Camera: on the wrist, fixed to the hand. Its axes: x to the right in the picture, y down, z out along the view.
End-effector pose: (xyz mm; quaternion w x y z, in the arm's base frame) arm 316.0 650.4 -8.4 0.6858 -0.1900 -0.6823 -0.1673
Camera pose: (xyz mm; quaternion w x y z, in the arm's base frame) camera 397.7 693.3 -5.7 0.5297 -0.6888 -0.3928 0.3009
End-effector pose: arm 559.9 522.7 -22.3 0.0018 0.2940 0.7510 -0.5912
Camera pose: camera 607.4 579.5 -77.5 0.4994 0.6801 0.3910 -0.3676
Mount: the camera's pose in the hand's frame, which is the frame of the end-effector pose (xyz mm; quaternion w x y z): 5.0 77.3 -50.3 0.7119 -0.1007 -0.0804 0.6904
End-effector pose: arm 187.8 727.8 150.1 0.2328 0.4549 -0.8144 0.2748
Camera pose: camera 124.7 791.5 172.3 0.0437 0.2398 0.9402 -0.2378
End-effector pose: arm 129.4 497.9 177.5 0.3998 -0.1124 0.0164 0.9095
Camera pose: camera 79.2 443.0 122.8 0.3533 0.0358 0.0345 -0.9342
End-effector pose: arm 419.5 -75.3 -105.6 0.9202 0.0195 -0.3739 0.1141
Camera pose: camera 440.0 7.0 -142.2 0.5482 -0.3277 -0.3651 0.6773
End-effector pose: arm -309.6 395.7 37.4 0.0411 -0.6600 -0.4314 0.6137
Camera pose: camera -227.6 374.4 0.6 0.4956 0.7225 -0.0834 -0.4749
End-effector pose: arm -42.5 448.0 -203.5 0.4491 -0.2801 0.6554 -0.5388
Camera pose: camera -80.5 486.9 -278.2 0.7162 0.1645 0.6781 0.0150
